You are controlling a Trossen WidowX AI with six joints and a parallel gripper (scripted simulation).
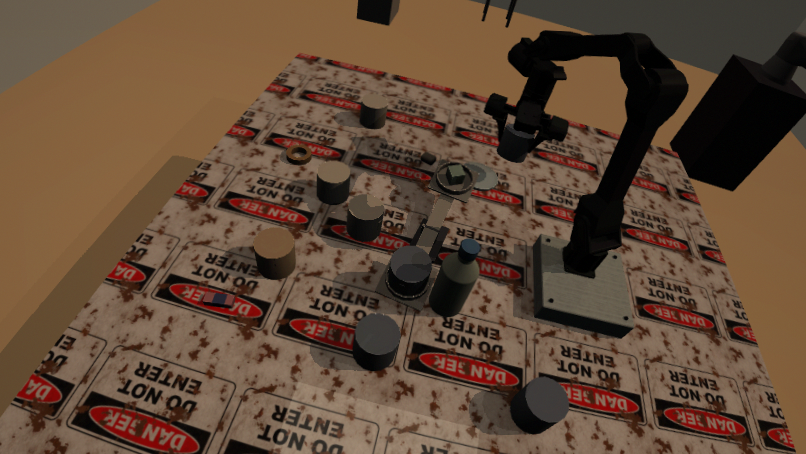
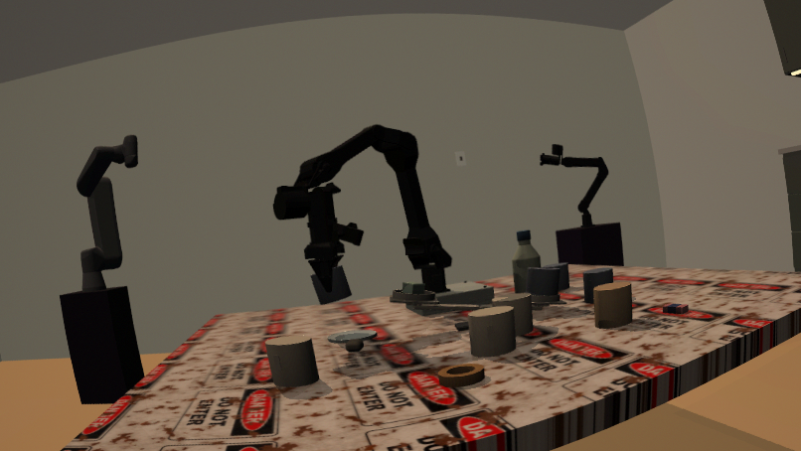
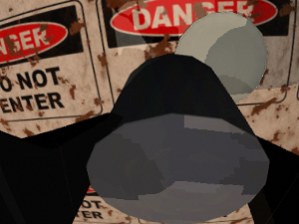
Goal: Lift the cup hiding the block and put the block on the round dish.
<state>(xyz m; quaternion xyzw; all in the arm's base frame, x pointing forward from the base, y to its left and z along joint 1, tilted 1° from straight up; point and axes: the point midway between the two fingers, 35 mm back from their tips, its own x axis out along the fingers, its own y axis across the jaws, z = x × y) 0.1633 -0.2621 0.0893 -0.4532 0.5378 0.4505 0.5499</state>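
Now: the green block 12 cm ahead of my gripper tip, 15 cm to the left of it and 1 cm below it. The rest, counted from my gripper tip: round grey dish: 6 cm ahead, 2 cm to the left, 9 cm below; small dark lump: 19 cm ahead, 2 cm to the left, 9 cm below; green bottle: 9 cm ahead, 41 cm to the left, 1 cm above.
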